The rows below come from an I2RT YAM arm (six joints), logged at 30 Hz.
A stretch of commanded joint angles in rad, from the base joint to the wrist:
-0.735 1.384 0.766 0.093 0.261 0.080
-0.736 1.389 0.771 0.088 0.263 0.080
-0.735 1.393 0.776 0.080 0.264 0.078
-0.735 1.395 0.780 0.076 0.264 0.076
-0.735 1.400 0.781 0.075 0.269 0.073
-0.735 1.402 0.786 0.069 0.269 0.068
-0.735 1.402 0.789 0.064 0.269 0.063
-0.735 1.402 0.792 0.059 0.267 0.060
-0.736 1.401 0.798 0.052 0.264 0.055
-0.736 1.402 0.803 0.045 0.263 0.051
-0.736 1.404 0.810 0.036 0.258 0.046
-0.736 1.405 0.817 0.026 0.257 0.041
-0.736 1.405 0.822 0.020 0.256 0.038
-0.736 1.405 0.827 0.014 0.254 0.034
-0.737 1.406 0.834 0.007 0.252 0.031
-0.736 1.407 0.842 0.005 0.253 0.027
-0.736 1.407 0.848 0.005 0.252 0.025
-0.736 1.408 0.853 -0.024 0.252 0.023
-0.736 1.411 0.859 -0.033 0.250 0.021
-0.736 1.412 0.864 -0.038 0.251 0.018
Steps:
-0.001 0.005 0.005 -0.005 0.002 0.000
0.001 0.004 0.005 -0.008 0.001 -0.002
0.000 0.002 0.004 -0.004 0.000 -0.002
0.000 0.005 0.001 -0.001 0.005 -0.003
0.000 0.002 0.005 -0.006 0.000 -0.005
0.000 0.000 0.003 -0.005 0.000 -0.005
0.000 0.000 0.003 -0.005 -0.002 -0.003
-0.001 -0.001 0.006 -0.007 -0.003 -0.005
0.000 0.001 0.005 -0.007 -0.001 -0.004
0.000 0.002 0.007 -0.009 -0.005 -0.005
0.000 0.001 0.007 -0.010 -0.001 -0.005
0.000 0.000 0.005 -0.006 -0.001 -0.003
0.000 0.000 0.005 -0.006 -0.002 -0.004
-0.001 0.001 0.007 -0.007 -0.002 -0.003
0.001 0.001 0.008 -0.002 0.001 -0.004
0.000 0.000 0.006 0.000 -0.001 -0.002
0.000 0.001 0.005 -0.029 0.000 -0.002
0.000 0.003 0.006 -0.009 -0.002 -0.002
0.000 0.001 0.005 -0.005 0.001 -0.003

